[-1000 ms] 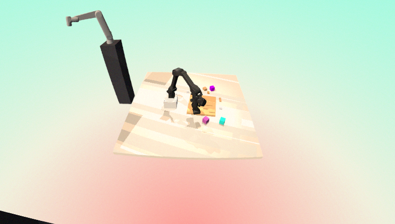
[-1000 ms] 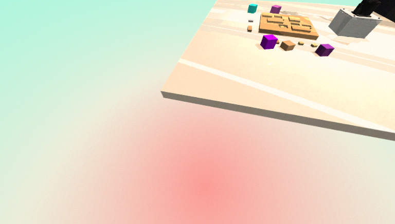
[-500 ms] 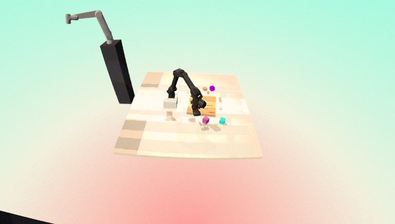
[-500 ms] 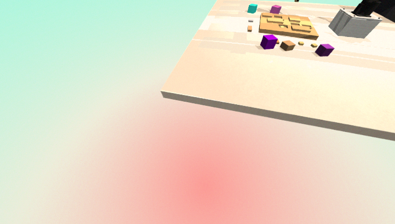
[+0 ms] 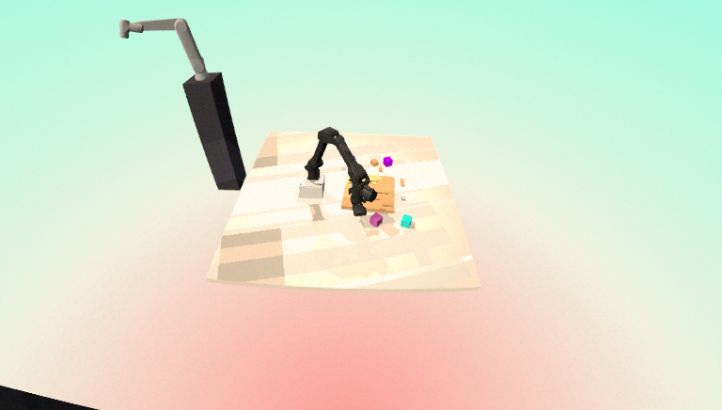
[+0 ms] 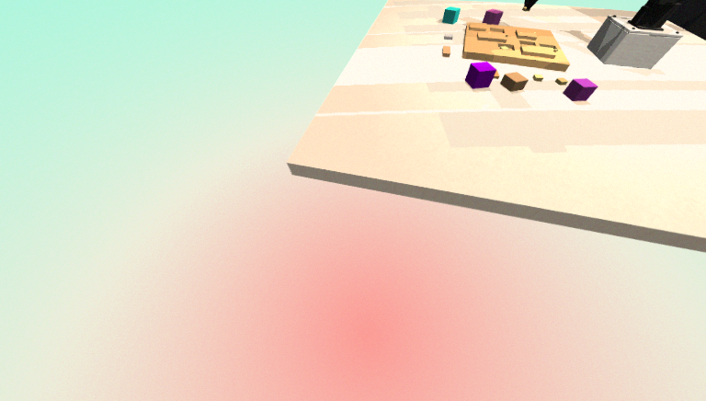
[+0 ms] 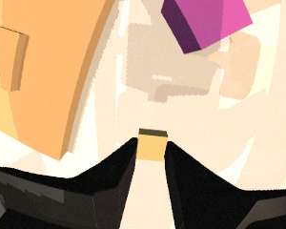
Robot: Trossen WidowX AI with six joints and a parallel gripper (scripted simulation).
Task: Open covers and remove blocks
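The magenta block lies 110 mm ahead of my gripper tip, 40 mm below it and 10 mm to the right of it. Also, from my gripper tip: small grey piece (280 mm ahead, 180 mm to the left, 60 mm below); then small orange piece (320 mm to the left, 300 mm ahead, 60 mm below); then cyan block (270 mm ahead, 40 mm below, 20 mm to the right).
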